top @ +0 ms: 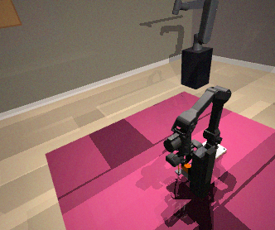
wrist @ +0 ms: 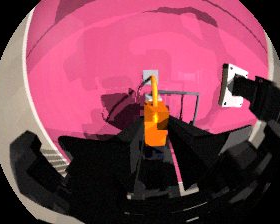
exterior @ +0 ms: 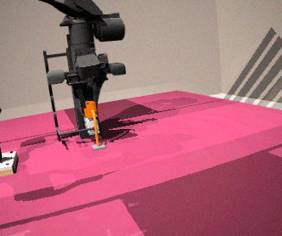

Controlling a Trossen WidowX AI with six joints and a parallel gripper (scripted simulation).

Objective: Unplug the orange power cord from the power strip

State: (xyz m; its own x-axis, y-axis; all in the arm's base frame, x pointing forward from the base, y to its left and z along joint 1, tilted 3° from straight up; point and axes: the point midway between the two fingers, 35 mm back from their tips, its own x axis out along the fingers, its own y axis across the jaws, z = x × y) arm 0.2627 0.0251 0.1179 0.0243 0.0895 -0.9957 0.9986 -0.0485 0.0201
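The orange plug lies 30 mm to the left of my gripper tip. From my gripper tip the other things lie so: thin black frame (90 mm to the left, 80 mm behind, 30 mm above); black power strip (100 mm to the left, 30 mm above, 10 mm ahead).
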